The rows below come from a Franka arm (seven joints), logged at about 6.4 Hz.
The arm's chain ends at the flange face. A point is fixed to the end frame.
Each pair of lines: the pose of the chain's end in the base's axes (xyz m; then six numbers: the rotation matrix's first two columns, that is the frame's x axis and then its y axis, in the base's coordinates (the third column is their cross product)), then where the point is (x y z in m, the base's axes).
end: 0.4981, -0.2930, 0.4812, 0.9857, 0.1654, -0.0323, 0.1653, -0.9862, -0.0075
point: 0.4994 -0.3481 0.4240
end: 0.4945, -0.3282, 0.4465, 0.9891, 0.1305, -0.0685, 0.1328, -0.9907, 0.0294
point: 0.4922 -0.3856 0.3917
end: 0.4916, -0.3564, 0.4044, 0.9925, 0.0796, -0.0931, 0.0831, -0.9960, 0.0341
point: 0.4851 -0.4140 0.3501
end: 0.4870, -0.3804, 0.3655, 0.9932, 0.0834, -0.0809, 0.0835, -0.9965, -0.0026
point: 0.4810 -0.4359 0.3090
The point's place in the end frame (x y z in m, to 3 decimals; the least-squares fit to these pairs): -0.006 0.055 0.057
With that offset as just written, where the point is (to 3 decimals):
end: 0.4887, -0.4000, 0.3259, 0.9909, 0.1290, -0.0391, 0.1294, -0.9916, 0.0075
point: 0.488 -0.456 0.270
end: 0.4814, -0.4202, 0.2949, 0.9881, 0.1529, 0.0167, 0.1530, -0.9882, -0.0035
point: 0.485 -0.475 0.238
